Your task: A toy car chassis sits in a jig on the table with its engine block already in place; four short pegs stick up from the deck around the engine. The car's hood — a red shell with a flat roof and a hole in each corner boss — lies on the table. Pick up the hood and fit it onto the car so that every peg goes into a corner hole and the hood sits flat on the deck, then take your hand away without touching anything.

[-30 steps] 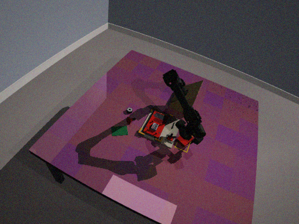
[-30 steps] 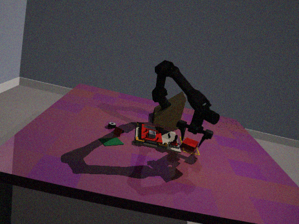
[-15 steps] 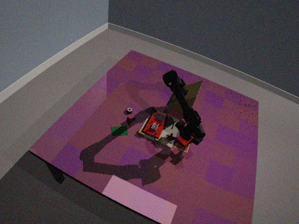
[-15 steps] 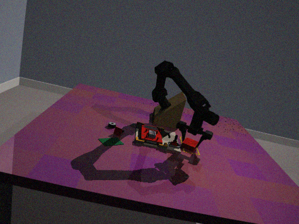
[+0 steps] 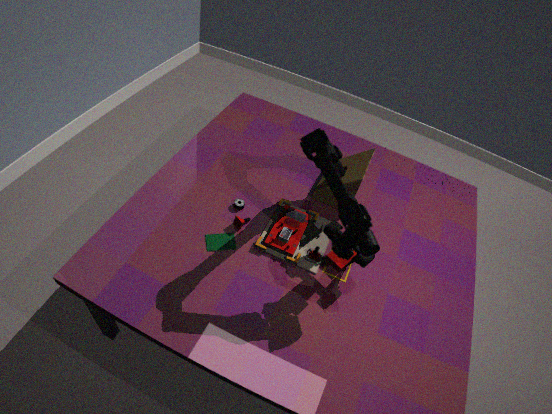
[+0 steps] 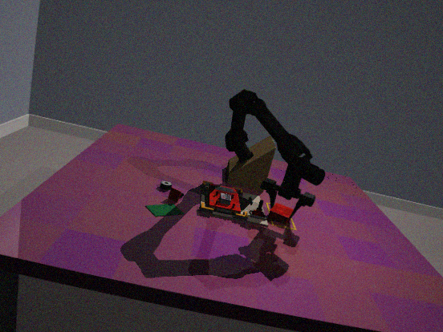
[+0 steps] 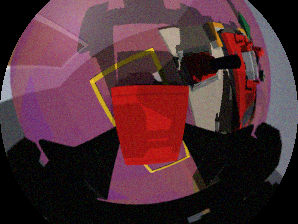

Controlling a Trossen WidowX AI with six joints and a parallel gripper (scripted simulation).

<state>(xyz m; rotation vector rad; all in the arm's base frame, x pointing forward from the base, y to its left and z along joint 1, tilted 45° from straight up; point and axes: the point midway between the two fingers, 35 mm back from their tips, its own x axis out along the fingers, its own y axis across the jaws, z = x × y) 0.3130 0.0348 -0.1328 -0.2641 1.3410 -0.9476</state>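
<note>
The engine block lies 2 cm ahead of my gripper tip, 20 cm to the right of it and 1 cm above it. The rest, counted from my gripper tip: red hood 1 cm above; then flat green tile 13 cm ahead, 40 cm to the right, 1 cm below; then dark wheel 5 cm behind, 42 cm to the right.
</note>
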